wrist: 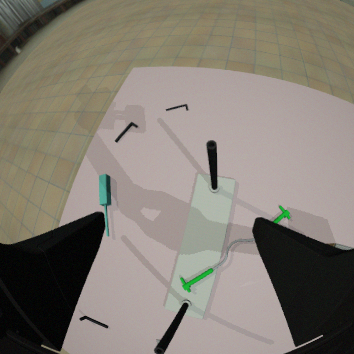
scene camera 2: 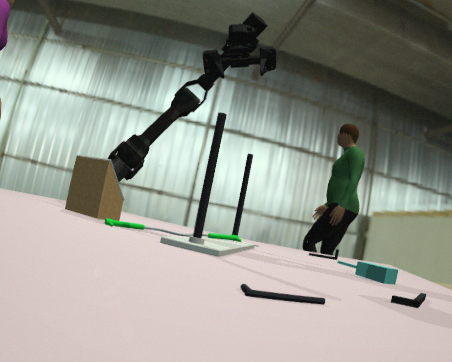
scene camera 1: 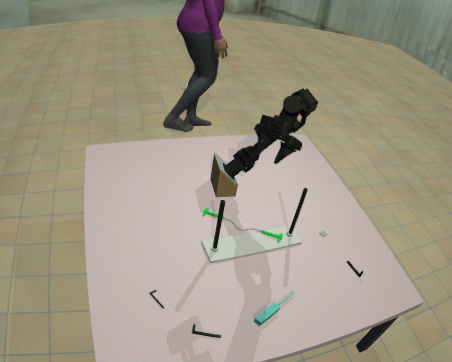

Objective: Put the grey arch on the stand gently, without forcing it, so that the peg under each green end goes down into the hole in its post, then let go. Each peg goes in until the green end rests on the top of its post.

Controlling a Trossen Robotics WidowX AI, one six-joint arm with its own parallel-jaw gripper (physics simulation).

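Places are measured from the arm's base along level axes (x ahead, y down, z left), in metres.
Pixels of known places: gripper, fingertip midpoint: [wrist: 181, 223] [scene camera 2: 242, 75] [scene camera 1: 265, 159]; arm's base, origin of the base link: [scene camera 2: 105, 179] [scene camera 1: 228, 171].
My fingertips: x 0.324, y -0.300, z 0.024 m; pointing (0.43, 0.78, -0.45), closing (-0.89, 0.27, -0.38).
Observation:
Ahead of a thing's pixels: the offset from my fingertips to its top centre. "spot": to the spot under its first point.
The grey arch @[dx -0.085, dy +0.373, dz +0.004 m] [scene camera 1: 243, 229] [scene camera 2: 167, 231] [wrist: 245, 241] is a thin wavy bar with bright green ends. It lies low between the two posts and the wooden block. One green end @[spot: dx -0.017, dy +0.377, dz +0.115 m] [scene camera 1: 272, 234] [scene camera 2: 224, 237] [wrist: 199, 279] lies over the stand's pale base plate @[dx +0.006, dy +0.390, dz +0.035 m] [scene camera 1: 227, 252] [scene camera 2: 220, 246] [wrist: 212, 210], the other green end @[dx -0.159, dy +0.387, dz -0.103 m] [scene camera 1: 213, 214] [scene camera 2: 125, 224] [wrist: 282, 216] beyond its edge. Two tall black posts @[dx +0.036, dy +0.158, dz -0.126 m] [scene camera 1: 219, 225] [scene camera 2: 210, 175] [wrist: 213, 165] rise from the plate, nothing on their tops. My gripper [scene camera 1: 267, 146] [scene camera 2: 239, 75] [wrist: 181, 223] is open and empty, high above the table.
A brown block [scene camera 1: 225, 190] [scene camera 2: 87, 187] stands at the arm's base. A teal tool @[dx +0.327, dy +0.374, dz +0.049 m] [scene camera 1: 267, 315] [scene camera 2: 376, 272] [wrist: 104, 190] and several black L-shaped pieces lie around the stand. A small grey square @[spot: dx -0.023, dy +0.399, dz +0.362 m] [scene camera 1: 323, 233] lies beside it. People stand beyond the table.

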